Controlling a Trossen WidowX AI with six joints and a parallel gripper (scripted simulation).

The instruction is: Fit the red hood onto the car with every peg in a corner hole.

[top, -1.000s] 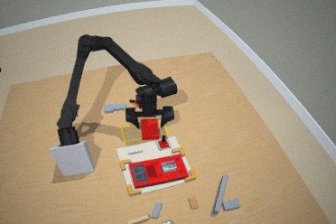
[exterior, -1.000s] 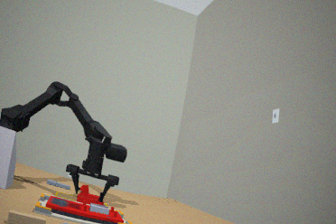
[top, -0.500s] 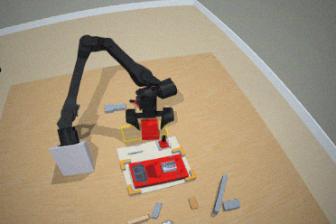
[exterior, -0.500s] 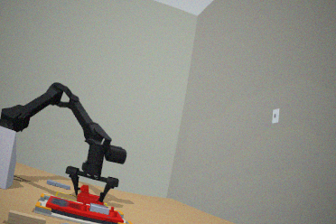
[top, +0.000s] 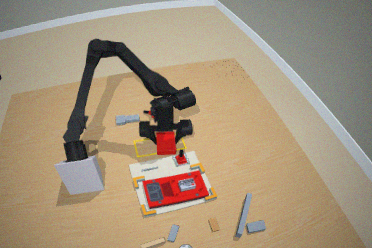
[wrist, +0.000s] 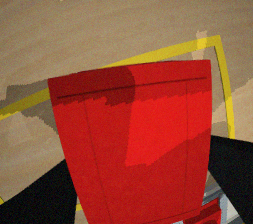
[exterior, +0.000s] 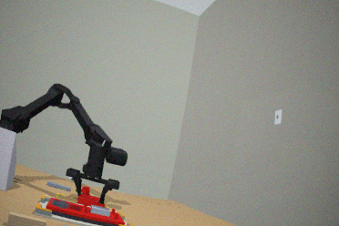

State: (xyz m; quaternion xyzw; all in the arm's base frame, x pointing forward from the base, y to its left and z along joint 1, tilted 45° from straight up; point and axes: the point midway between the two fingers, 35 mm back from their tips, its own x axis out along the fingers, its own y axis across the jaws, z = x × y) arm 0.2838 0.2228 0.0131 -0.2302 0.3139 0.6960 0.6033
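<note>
Right now the grey engine block is 40 mm ahead of my gripper tip, 210 mm to the right of it and 10 mm above it. Also, from my gripper tip: tan block 110 mm ahead, 370 mm to the right, 10 mm below; then red hood 10 mm above.
</note>
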